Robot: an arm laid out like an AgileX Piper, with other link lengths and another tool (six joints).
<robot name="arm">
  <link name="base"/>
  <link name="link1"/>
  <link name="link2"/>
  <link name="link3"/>
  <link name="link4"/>
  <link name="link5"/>
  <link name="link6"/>
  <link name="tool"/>
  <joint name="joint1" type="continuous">
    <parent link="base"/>
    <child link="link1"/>
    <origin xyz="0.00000 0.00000 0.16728" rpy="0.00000 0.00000 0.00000"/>
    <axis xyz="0 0 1"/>
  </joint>
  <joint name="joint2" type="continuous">
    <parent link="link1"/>
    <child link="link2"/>
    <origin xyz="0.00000 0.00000 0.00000" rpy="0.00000 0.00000 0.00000"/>
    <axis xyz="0 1 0"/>
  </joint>
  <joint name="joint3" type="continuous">
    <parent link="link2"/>
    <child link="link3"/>
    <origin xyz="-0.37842 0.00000 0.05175" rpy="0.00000 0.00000 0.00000"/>
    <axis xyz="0 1 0"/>
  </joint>
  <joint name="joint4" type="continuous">
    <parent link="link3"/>
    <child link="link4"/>
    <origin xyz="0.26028 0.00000 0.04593" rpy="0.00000 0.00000 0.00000"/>
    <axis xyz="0.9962 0 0.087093"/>
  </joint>
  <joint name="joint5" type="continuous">
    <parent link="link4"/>
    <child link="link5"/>
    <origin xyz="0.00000 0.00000 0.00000" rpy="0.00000 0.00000 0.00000"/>
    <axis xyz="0 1 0"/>
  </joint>
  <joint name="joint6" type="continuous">
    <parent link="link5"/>
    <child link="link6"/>
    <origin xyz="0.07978 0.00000 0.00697" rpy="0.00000 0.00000 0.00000"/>
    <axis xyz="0.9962 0 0.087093"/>
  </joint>
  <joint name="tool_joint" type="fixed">
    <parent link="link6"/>
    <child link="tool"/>
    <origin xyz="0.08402 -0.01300 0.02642" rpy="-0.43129 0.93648 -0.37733"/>
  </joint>
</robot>
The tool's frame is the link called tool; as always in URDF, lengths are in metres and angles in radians. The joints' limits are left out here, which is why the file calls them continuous.
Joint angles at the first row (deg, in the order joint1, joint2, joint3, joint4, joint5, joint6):
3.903 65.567 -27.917 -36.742 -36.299 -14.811
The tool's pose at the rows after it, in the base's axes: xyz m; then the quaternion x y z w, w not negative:
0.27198 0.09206 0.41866 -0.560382 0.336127 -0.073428 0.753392
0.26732 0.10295 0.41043 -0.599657 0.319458 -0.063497 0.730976
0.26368 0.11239 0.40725 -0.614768 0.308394 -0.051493 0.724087
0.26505 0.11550 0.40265 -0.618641 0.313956 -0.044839 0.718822
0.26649 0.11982 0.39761 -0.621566 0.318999 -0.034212 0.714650
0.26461 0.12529 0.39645 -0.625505 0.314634 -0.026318 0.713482
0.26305 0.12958 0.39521 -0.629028 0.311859 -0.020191 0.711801
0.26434 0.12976 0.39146 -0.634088 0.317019 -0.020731 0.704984
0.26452 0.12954 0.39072 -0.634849 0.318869 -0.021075 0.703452
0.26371 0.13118 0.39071 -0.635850 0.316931 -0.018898 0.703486
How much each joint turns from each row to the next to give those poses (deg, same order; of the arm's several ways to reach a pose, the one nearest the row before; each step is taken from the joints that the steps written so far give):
0.100 0.594 0.092 -5.739 -0.230 -0.002
1.029 0.107 0.000 -5.020 0.911 0.003
1.758 0.121 0.001 -1.401 0.422 -0.005
0.994 0.519 -0.001 0.174 1.009 0.002
1.088 0.723 0.001 -0.002 0.679 0.399
1.233 0.135 -0.002 -0.001 0.219 0.006
1.023 0.099 0.001 0.001 0.327 0.000
0.310 0.273 0.001 0.004 1.028 -0.366
0.061 0.000 -0.001 -0.002 0.324 0.001
0.359 -0.001 0.000 0.002 0.009 0.000

